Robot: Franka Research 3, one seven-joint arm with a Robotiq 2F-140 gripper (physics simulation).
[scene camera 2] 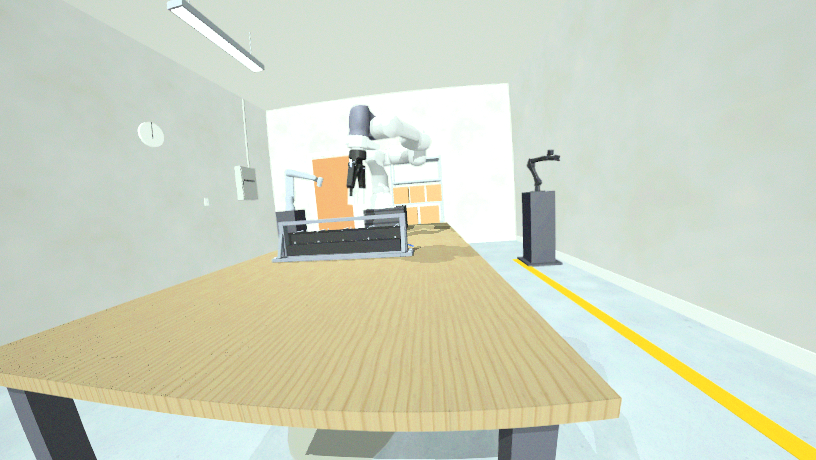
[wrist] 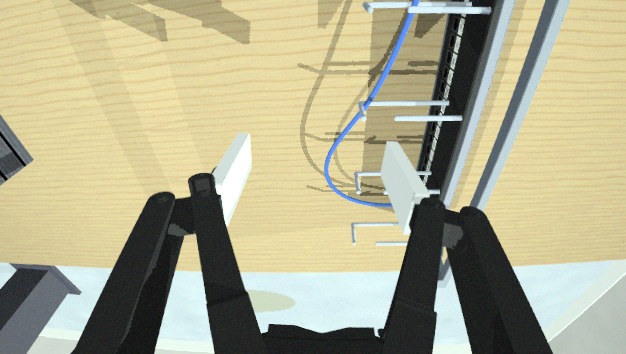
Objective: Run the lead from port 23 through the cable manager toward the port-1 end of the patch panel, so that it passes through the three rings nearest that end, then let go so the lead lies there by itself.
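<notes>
The black patch panel (scene camera 2: 342, 246) (wrist: 471, 55) stands in its grey frame, at the right in the wrist view. White wire rings (wrist: 405, 103) of the cable manager stick out from its side. The blue lead (wrist: 385, 75) runs down across the upper two visible rings, bulges out left beyond the ring ends, then curves back right, between the lower two, and goes behind the right finger. Whether it lies inside each ring is unclear. My gripper (scene camera 2: 357, 190) (wrist: 317, 154) is open and empty above the lead's bend. Port numbers are not readable.
The frame's grey rails (wrist: 522, 100) run along the panel's right side. A dark slatted object (wrist: 12, 155) is at the left edge in the wrist view. The wooden table (scene camera 2: 354, 337) extends in front of the frame. A dark pedestal (scene camera 2: 538, 228) stands right of the table.
</notes>
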